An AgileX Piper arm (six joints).
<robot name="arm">
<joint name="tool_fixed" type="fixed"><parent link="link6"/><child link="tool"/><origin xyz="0 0 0" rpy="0 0 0"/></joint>
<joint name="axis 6" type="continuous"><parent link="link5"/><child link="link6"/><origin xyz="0 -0.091 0" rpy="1.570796 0 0"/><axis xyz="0 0 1"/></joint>
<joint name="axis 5" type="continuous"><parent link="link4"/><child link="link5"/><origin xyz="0 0 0" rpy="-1.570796 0 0"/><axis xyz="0 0 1"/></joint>
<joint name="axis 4" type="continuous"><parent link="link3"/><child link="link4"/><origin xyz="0.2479 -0.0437 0" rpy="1.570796 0 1.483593"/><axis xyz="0 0 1"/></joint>
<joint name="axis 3" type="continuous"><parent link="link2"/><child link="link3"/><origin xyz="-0.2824 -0.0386 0" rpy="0 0 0"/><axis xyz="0 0 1"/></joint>
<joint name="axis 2" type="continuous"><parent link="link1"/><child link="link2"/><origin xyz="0 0 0" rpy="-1.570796 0 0"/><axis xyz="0 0 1"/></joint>
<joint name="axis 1" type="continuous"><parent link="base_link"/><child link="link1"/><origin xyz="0 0 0.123" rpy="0 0 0"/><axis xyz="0 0 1"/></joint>
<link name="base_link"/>
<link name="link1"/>
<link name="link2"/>
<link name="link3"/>
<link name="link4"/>
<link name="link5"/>
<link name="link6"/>
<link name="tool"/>
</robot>
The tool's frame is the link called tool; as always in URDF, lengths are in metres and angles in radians. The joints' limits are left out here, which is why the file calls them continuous.
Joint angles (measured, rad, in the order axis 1, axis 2, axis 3, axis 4, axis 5, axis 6), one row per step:
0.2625, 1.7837, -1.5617, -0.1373, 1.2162, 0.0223
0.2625, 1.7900, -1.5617, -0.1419, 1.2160, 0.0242
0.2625, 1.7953, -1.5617, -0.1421, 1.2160, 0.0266
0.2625, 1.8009, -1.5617, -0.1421, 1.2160, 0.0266
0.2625, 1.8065, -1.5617, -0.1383, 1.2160, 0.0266
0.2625, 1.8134, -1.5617, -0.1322, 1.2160, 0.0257
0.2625, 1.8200, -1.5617, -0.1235, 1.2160, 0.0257
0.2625, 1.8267, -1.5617, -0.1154, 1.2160, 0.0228
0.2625, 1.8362, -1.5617, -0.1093, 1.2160, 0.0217
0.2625, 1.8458, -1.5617, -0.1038, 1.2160, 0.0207
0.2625, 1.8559, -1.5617, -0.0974, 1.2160, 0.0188
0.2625, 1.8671, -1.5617, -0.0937, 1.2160, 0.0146
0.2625, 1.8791, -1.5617, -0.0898, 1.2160, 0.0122
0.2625, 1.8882, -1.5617, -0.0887, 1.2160, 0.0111
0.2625, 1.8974, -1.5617, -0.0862, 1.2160, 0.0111
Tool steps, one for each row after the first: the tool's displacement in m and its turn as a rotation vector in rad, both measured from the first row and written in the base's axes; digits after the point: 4 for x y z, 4 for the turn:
0.0011, -0.0001, -0.0023, -0.0055, 0.0046, -0.0012
0.0020, 0.0001, -0.0042, -0.0065, 0.0095, -0.0035
0.0029, 0.0004, -0.0063, -0.0080, 0.0149, -0.0035
0.0036, 0.0009, -0.0084, -0.0058, 0.0213, -0.0040
0.0046, 0.0017, -0.0111, -0.0020, 0.0296, -0.0040
0.0053, 0.0026, -0.0136, 0.0046, 0.0382, -0.0054
0.0061, 0.0036, -0.0162, 0.0099, 0.0469, -0.0039
0.0074, 0.0044, -0.0199, 0.0130, 0.0577, -0.0039
0.0086, 0.0052, -0.0235, 0.0155, 0.0684, -0.0039
0.0098, 0.0061, -0.0274, 0.0186, 0.0799, -0.0033
0.0112, 0.0068, -0.0317, 0.0183, 0.0919, -0.0001
0.0127, 0.0076, -0.0363, 0.0185, 0.1046, 0.0013
0.0138, 0.0080, -0.0398, 0.0170, 0.1138, 0.0020
0.0149, 0.0085, -0.0434, 0.0170, 0.1233, 0.0013

